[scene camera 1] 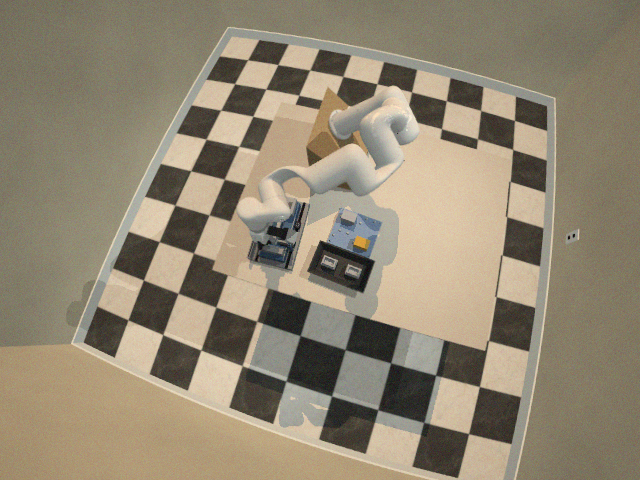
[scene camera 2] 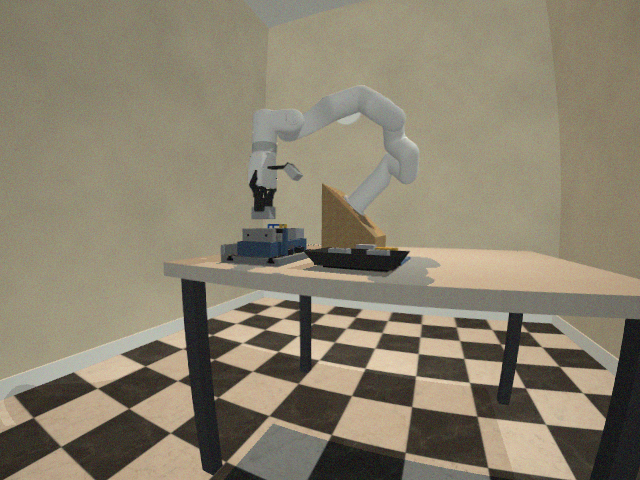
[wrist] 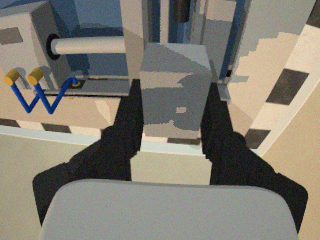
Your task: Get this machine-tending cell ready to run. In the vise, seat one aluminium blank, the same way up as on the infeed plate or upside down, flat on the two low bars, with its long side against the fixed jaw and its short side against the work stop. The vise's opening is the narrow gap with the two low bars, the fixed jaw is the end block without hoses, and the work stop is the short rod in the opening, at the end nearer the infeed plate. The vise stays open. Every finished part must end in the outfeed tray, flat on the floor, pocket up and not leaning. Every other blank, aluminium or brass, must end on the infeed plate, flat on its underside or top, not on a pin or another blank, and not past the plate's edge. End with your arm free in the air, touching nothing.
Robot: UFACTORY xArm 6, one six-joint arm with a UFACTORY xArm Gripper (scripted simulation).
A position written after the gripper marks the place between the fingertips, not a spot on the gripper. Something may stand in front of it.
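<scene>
You can see the gripper (scene camera 2: 263, 211), and the wrist camera gets the gripper (wrist: 173, 96) as well. There's also a vise (scene camera 2: 244, 248), plus a push rod (wrist: 105, 44).
</scene>
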